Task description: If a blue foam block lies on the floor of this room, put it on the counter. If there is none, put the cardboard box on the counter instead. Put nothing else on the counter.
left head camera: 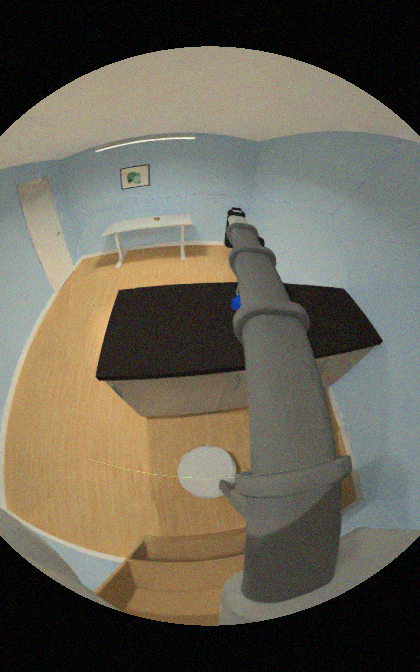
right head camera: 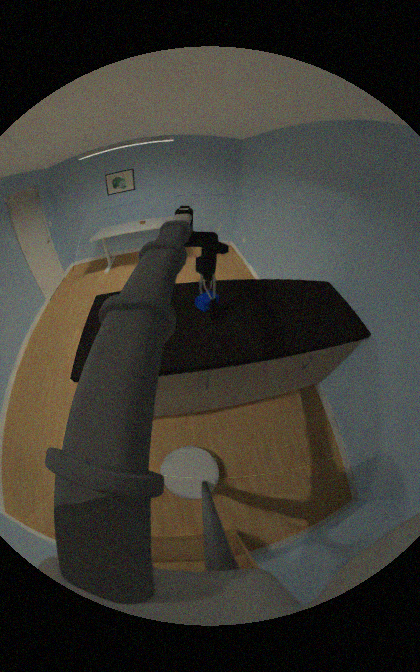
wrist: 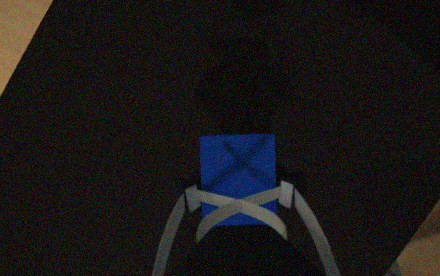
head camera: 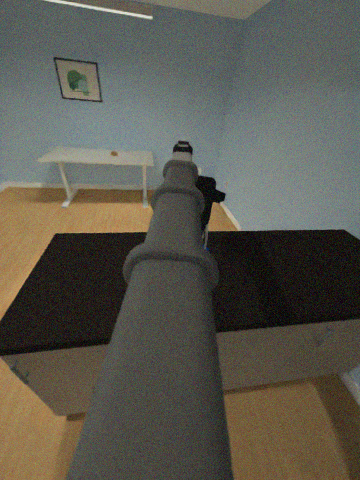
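Note:
A blue foam block [head camera: 205, 248] [left head camera: 236, 302] [right head camera: 202, 302] [wrist: 237, 160] is between the fingers of my gripper [wrist: 238, 181], which is shut on it. The block and fingers are over the black top of the counter [head camera: 90, 280] [left head camera: 175, 330] [right head camera: 280, 320] [wrist: 100, 150], in from its edges. I cannot tell whether the block touches the top. In the head and left head views, my arm hides most of the gripper. I cannot tell whether a brown box-like thing [left head camera: 185, 572] low in the left head view is the cardboard box.
A white table [head camera: 90, 156] [left head camera: 135, 224] with a small brown thing [head camera: 114, 153] [left head camera: 156, 218] stands by the far wall. A pale round disc [left head camera: 207, 472] [right head camera: 189, 472] is low on the near side of the counter. A wall runs along the right.

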